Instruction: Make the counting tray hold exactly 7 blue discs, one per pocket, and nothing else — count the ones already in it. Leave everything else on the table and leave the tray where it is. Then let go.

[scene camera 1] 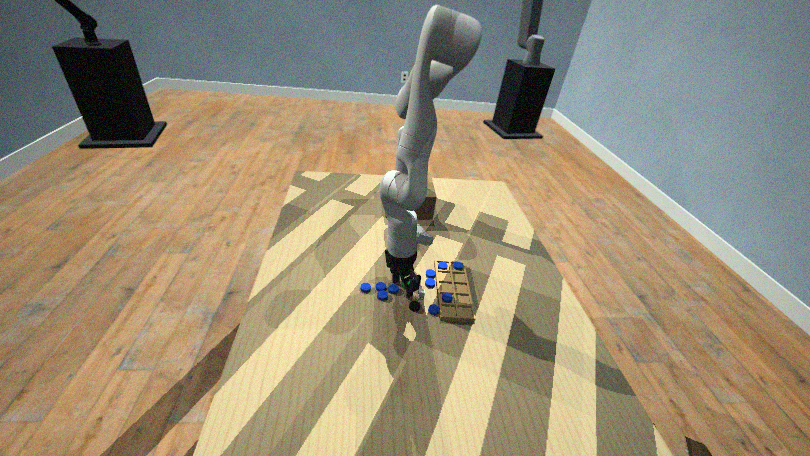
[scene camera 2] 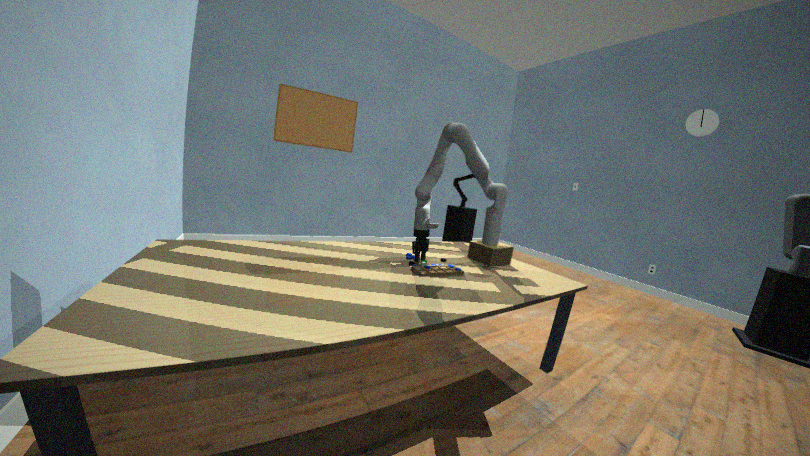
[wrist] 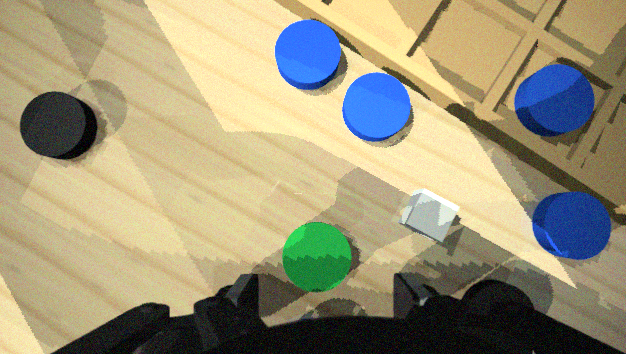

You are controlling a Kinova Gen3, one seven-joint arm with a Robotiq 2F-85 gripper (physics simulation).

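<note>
The counting tray [scene camera 1: 456,320] [scene camera 2: 436,273] [wrist: 372,45] holds three blue discs: two at its far end [scene camera 1: 442,265] [scene camera 1: 457,265] and one nearer its front [scene camera 1: 447,296] [wrist: 554,100]. Three loose blue discs [scene camera 1: 430,273] [scene camera 1: 430,282] [scene camera 1: 433,309] lie along its left side. Several more blue discs, among them one [scene camera 1: 365,287] at the far left, lie left of the gripper in scene camera 1. My gripper [scene camera 1: 409,292] [scene camera 2: 420,260] [wrist: 325,296] is partly open and empty, pointing down low over the table left of the tray. What lies directly under the fingers is hidden.
A green disc [wrist: 317,256] lies just beyond the fingertips. A white cube [scene camera 1: 421,292] [wrist: 431,215] lies between it and the tray. A black disc [scene camera 1: 414,305] [wrist: 497,297] is beside the right finger; another black disc [wrist: 57,125] lies at the wrist view's left.
</note>
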